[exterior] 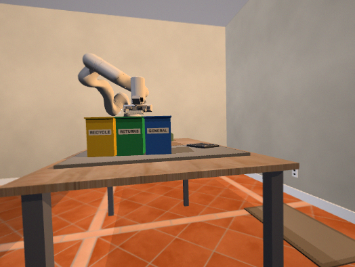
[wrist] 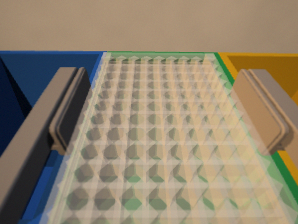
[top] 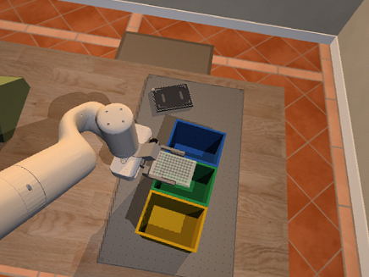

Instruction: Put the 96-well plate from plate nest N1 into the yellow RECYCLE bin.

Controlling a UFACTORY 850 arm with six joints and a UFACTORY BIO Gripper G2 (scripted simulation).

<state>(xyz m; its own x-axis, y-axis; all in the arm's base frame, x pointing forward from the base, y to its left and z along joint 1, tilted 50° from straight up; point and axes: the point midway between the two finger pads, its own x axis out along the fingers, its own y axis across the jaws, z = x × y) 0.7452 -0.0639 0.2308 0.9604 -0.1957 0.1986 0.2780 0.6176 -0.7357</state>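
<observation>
Now: the yellow recycle bin 150 mm to the right of my hand and 130 mm below it. From my hand the other things lie so: blue general bin (130 mm below, 100 mm to the left, 80 mm ahead); green returns bin (130 mm below, 40 mm ahead, 20 mm to the right); clear 96-well plate (10 mm below).
</observation>
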